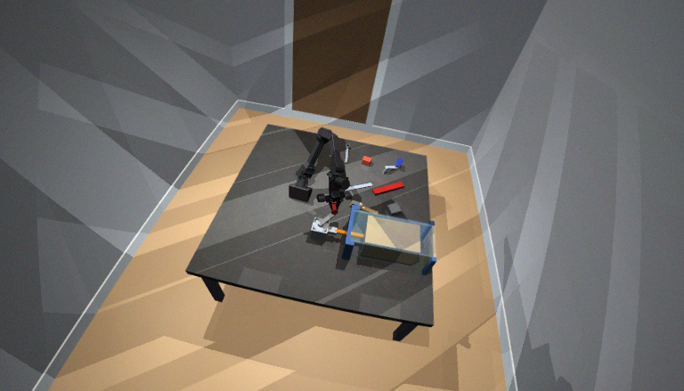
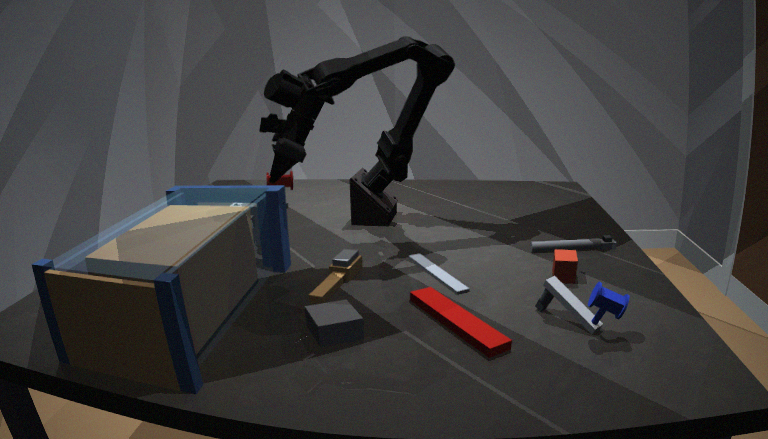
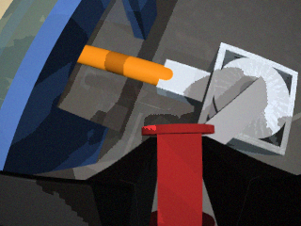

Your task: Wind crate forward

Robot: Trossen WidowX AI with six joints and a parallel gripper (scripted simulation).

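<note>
Right now the grey winch is 12 cm below my gripper tip, 8 cm behind it and 7 cm to the right of it. From my gripper tip the other things lie so: clear-panelled cubby (33 cm ahead, 11 cm to the right, 3 cm below); red spool-shaped grip (2 cm to the left, 2 cm below); wooden-handled tool (18 cm ahead, 15 cm to the left, 13 cm below).
</note>
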